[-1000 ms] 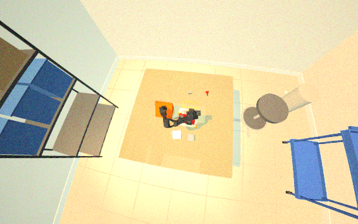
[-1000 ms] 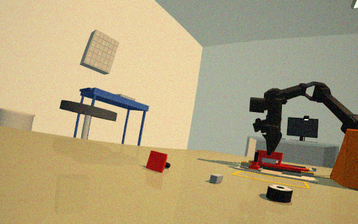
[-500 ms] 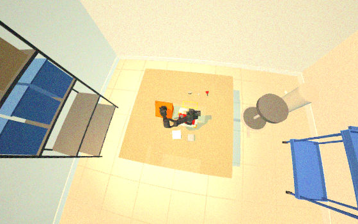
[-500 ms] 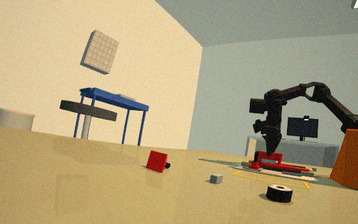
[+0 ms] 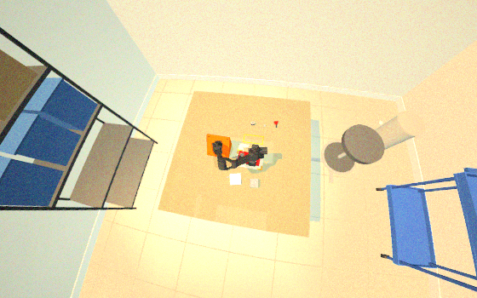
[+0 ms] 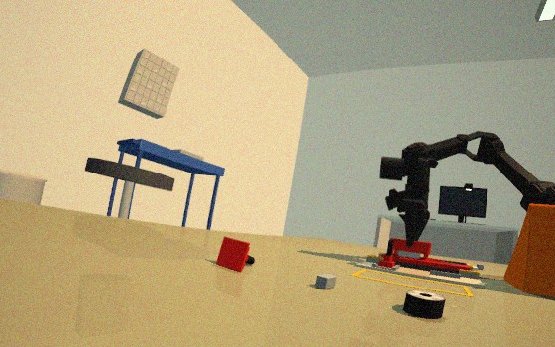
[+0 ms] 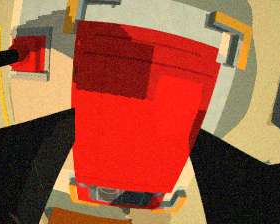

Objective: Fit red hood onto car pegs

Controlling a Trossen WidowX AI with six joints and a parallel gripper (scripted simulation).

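My gripper tip is 10 mm below the red hood.
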